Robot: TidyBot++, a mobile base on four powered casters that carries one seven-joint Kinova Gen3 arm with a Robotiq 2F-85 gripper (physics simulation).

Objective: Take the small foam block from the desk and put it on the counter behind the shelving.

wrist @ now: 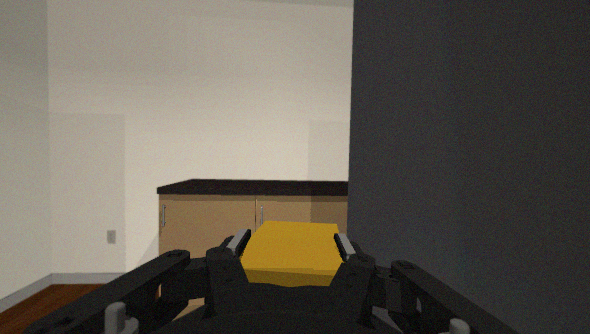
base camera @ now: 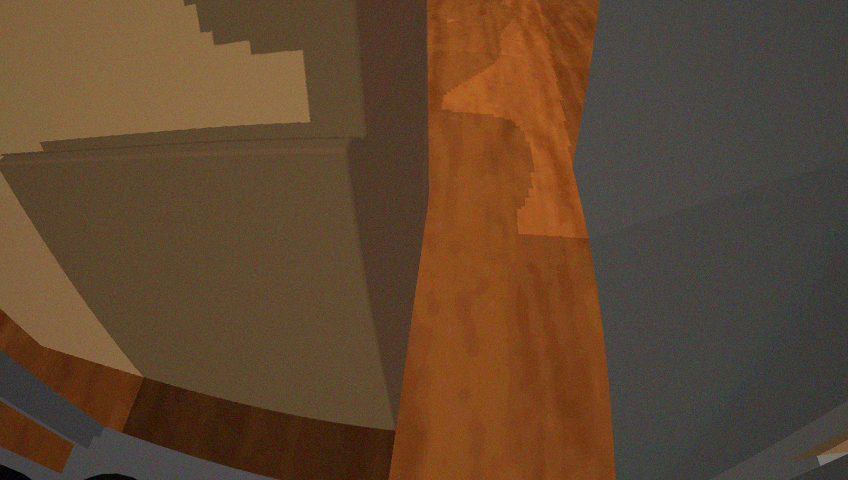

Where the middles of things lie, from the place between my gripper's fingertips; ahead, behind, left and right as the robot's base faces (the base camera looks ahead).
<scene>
Now: hand 20 mm above the yellow foam block (wrist: 290,254) and 10 mm past it.
</scene>
